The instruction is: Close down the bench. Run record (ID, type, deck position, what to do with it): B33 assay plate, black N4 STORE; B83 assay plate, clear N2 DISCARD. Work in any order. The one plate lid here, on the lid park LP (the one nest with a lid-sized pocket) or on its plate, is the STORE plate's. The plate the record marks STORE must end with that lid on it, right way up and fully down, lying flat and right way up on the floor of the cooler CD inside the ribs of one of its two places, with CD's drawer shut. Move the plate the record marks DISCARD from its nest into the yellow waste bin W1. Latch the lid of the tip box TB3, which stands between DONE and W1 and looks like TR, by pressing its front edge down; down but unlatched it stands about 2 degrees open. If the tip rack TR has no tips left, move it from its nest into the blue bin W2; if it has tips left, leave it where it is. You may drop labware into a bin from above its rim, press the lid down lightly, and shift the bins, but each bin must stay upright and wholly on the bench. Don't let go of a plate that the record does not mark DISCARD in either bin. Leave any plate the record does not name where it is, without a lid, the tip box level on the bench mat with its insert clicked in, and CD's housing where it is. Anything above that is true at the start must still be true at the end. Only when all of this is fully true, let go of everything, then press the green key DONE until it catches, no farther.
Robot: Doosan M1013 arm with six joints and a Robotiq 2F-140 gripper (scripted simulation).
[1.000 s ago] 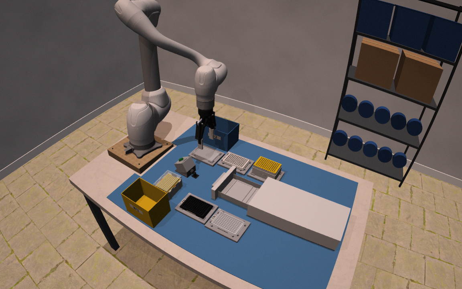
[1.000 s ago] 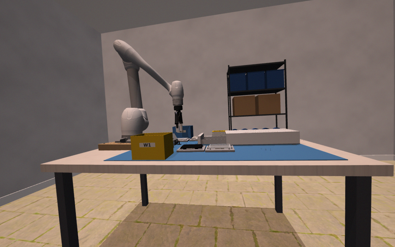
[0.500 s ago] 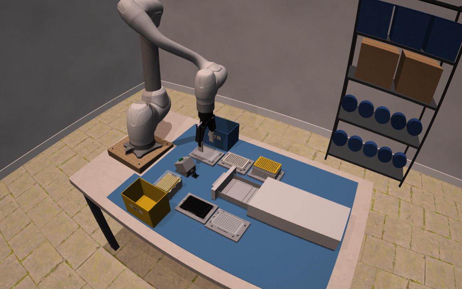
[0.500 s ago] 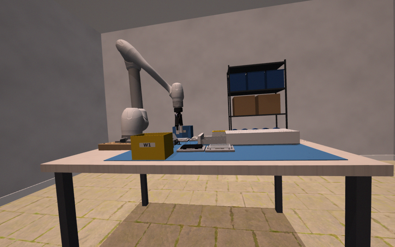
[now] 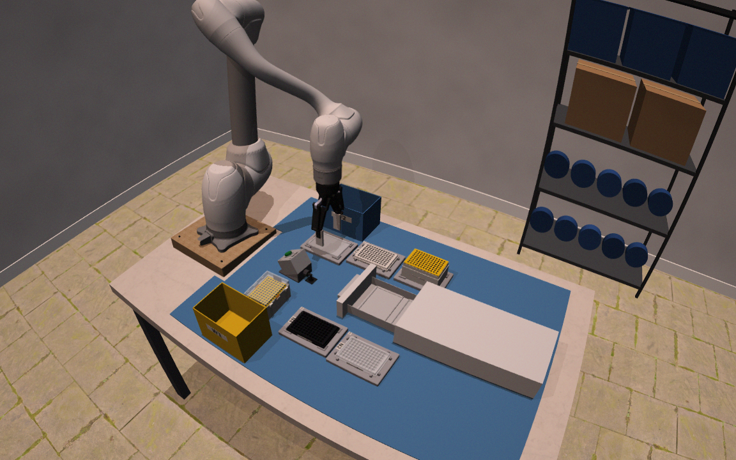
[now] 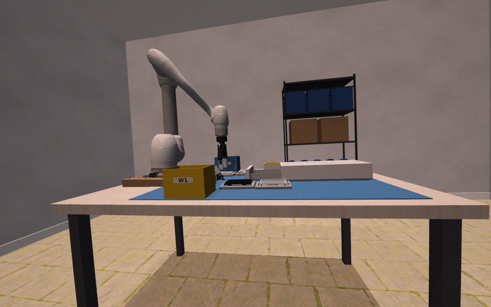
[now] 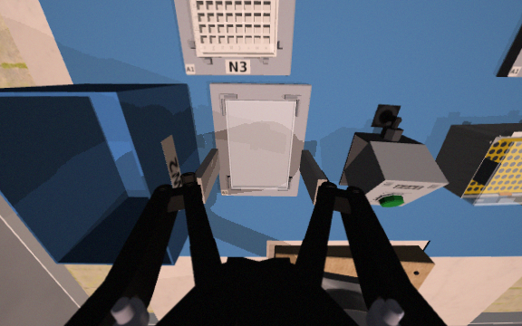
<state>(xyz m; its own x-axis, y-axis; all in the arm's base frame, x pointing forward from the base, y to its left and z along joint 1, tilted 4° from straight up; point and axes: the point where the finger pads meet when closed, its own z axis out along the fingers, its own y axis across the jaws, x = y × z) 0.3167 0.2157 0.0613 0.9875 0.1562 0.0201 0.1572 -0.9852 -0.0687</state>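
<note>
Right now my hand is 60 mm above the clear plate lid. From my hand the other things lie so: lid park LP: 70 mm below; white plate: 170 mm ahead, 50 mm to the left, 50 mm below; blue bin W2: 150 mm to the left, 30 mm below, 30 mm behind.
</note>
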